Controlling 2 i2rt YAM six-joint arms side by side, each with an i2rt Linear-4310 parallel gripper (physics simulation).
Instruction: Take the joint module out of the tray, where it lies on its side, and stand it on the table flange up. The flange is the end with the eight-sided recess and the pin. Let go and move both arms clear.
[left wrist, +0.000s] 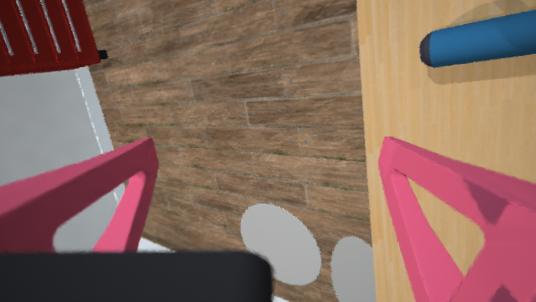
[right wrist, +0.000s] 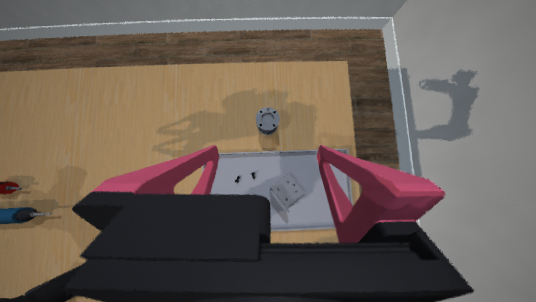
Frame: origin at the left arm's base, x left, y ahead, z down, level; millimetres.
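Where they show: left gripper, fingertip midpoint: (left wrist: 268, 150); right gripper, fingertip midpoint: (right wrist: 268, 151).
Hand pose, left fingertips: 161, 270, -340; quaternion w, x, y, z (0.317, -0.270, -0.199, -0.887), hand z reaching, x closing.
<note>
Things, the pixels of their centre, and the offset from my left fingertips, as dx, dy, dz. Level surfaces: height alone.
- joint module, body centre: (right wrist: 267, 121) -874, -100, +309
- table, surface height: dz +341
- grey tray, body centre: (right wrist: 277, 189) -816, -285, +332
- grey angled bracket, body centre: (right wrist: 287, 191) -840, -298, +308
- blue-handled screwdriver, body centre: (right wrist: 10, 215) -106, -24, +320
- red-handled tool, body centre: (right wrist: 5, 187) -108, +60, +323
The joint module (right wrist: 268, 120) is a small grey cylinder that stands upright on the table (right wrist: 125, 105), just beyond the tray's far edge in the right wrist view. Its upper face shows a round recess and small dark holes around it; the pin is too small to make out. The grey tray (right wrist: 310, 215) lies partly behind my right gripper. My right gripper (right wrist: 268, 151) is open and empty, high above the tray and apart from the module. My left gripper (left wrist: 268, 150) is open and empty near the table's side edge. The module does not show in the left wrist view.
In the tray are a grey angled bracket (right wrist: 291, 190) and two small black screws (right wrist: 237, 178) (right wrist: 253, 175). A blue-handled screwdriver (left wrist: 480, 42) (right wrist: 17, 215) and a red-handled tool (right wrist: 9, 188) lie on the table. A red slatted object (left wrist: 45, 35) stands beyond the wooden floor (left wrist: 225, 120).
</note>
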